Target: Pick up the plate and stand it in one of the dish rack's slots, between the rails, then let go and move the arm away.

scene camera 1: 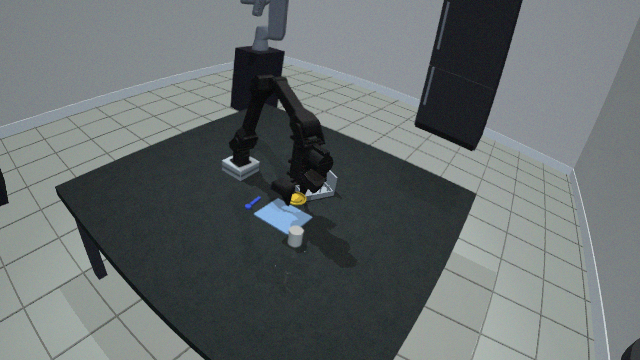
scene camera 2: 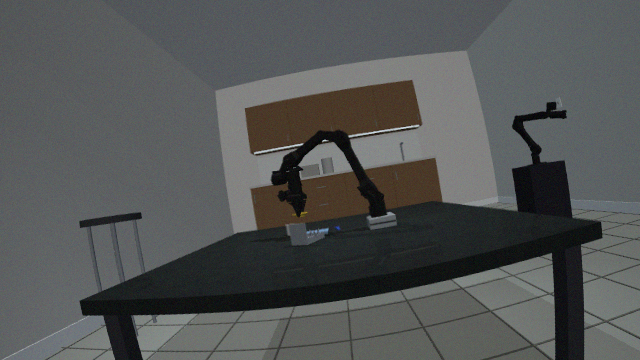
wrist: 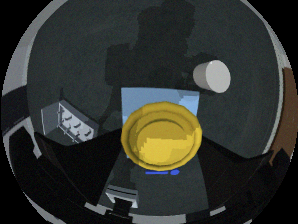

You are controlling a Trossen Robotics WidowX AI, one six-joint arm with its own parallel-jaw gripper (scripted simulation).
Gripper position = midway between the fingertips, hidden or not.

Observation:
The gripper [scene camera 1: 295, 200] holds a yellow plate [wrist: 163, 135]. Also in view: a dish rack [wrist: 61, 114], a white cup [wrist: 214, 75] and a light blue mat [scene camera 1: 278, 215].
The gripper is seen too in the wrist view [wrist: 161, 137]. The light blue mat is seen too in the wrist view [wrist: 132, 98].

